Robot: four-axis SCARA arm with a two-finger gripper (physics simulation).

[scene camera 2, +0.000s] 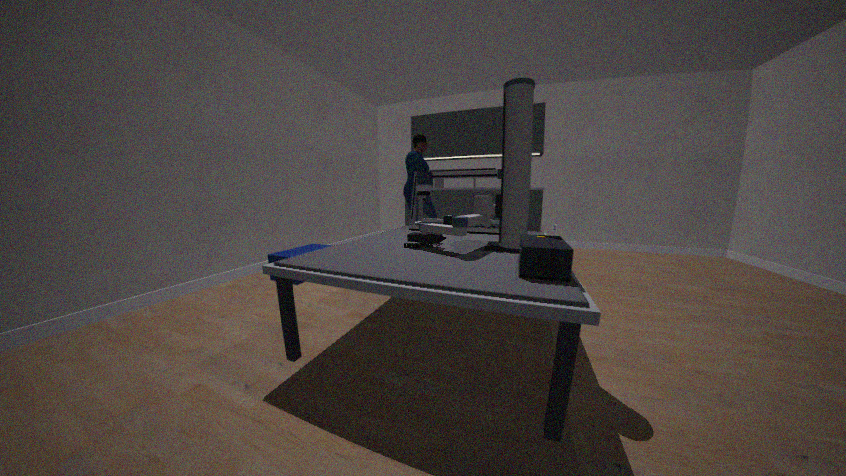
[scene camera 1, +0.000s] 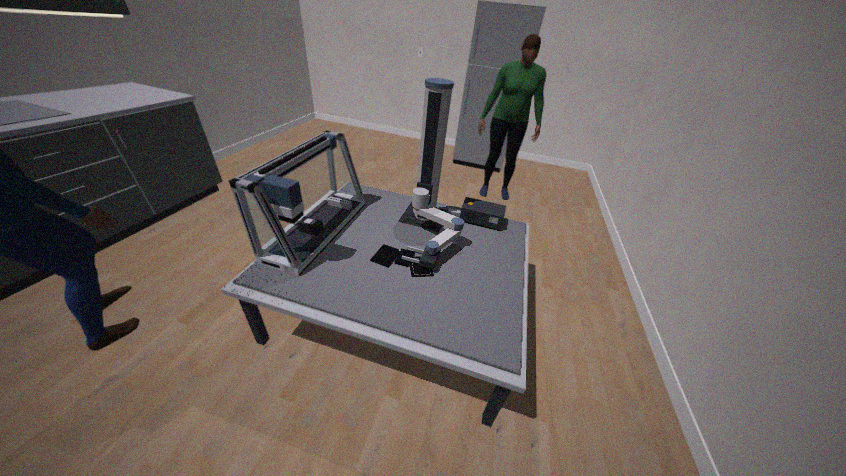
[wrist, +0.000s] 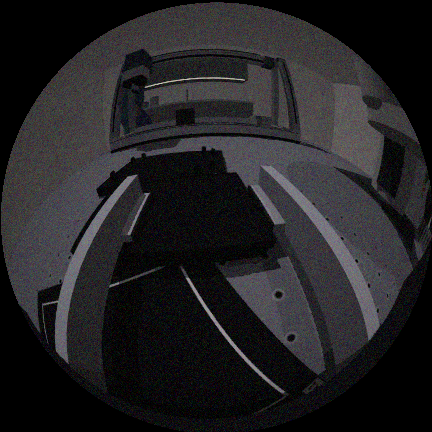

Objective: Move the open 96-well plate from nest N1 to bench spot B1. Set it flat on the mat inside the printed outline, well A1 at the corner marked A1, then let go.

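Places are measured from the arm's base along level axes (x ahead, y left, z up), in millimetres.
Pixels of known places: gripper, fingertip midpoint: (scene camera 1: 404,252) (wrist: 198,179); arm's base at its link origin: (scene camera 2: 512,249) (scene camera 1: 424,217) (wrist: 385,203).
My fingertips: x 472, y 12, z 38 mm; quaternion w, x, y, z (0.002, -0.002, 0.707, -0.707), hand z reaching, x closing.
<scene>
For each thing: its top centre in the pictures, then the offset to it from my fingertips. Level surfaces: height alone.
- 96-well plate at its top centre: (wrist: 157,201) (scene camera 1: 404,256) 12 mm left, 29 mm ahead, 7 mm down
- black mat at its surface level: 23 mm down
- black fixture with small pegs, top centre: (wrist: 161,155) (scene camera 1: 385,253) 100 mm right, 50 mm ahead, 3 mm down
The 96-well plate (wrist: 210,227) is a near-black slab in the wrist view, lying between the two finger pads, with a pad against each side. My gripper (wrist: 198,179) (scene camera 1: 412,253) (scene camera 2: 416,240) is shut on it, low over the table. The wells and corner A1 are too dark to make out. A black mat (wrist: 160,330) (scene camera 1: 421,270) with thin white printed lines lies on the near side of the plate in the wrist view. A black fixture with small pegs (wrist: 182,162) shows beyond the plate. What lies directly under the plate is hidden, and I cannot tell its exact height.
A metal gantry frame (scene camera 1: 295,266) stands at the table's left side in scene camera 1. The arm's column (scene camera 1: 432,142) (scene camera 2: 517,165) and a black box (scene camera 1: 483,213) (scene camera 2: 545,257) stand behind the gripper. One person (scene camera 1: 519,94) stands beyond the table, another (scene camera 1: 44,236) at the left.
</scene>
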